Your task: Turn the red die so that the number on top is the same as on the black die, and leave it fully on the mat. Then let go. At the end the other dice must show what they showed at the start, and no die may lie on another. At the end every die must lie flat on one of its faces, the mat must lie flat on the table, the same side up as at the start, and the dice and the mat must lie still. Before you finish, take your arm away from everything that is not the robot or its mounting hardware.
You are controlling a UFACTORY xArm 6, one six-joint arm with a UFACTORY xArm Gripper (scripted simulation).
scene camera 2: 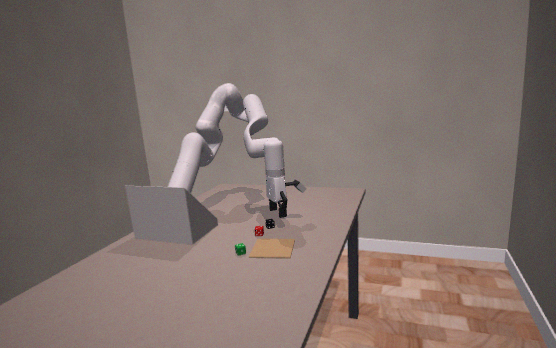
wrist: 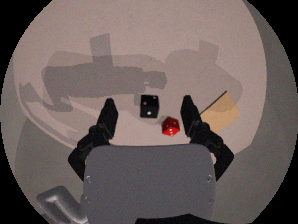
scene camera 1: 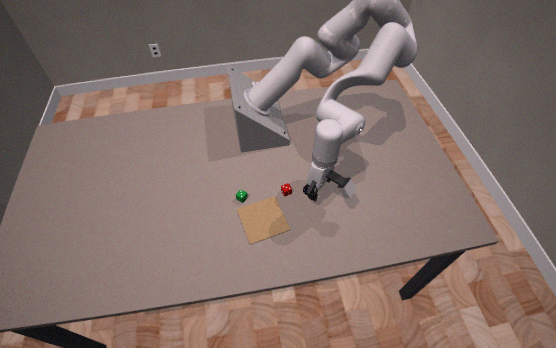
Note:
I see my gripper and a tan mat.
My gripper also shows in scene camera 2 and in the wrist view.

